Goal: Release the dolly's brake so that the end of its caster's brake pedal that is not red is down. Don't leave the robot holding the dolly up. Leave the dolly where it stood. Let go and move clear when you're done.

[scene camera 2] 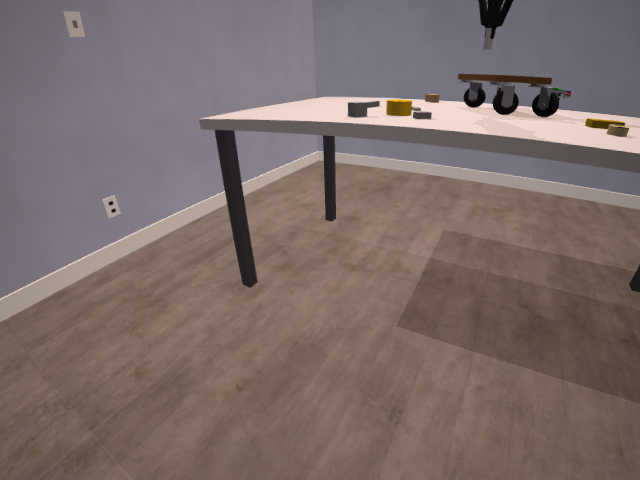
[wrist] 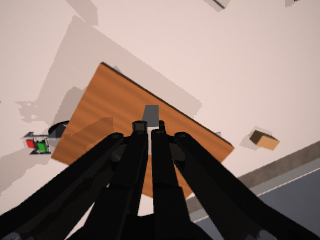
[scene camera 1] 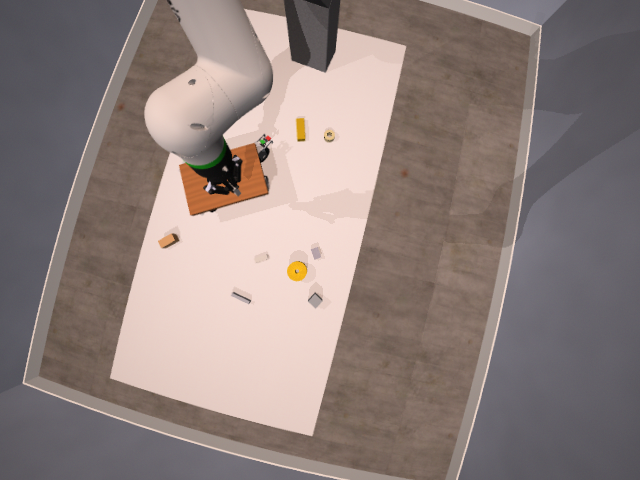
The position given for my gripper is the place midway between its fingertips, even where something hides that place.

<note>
In view: my gripper (scene camera 1: 236, 192).
My gripper is seen too in the wrist view (wrist: 152, 115).
</note>
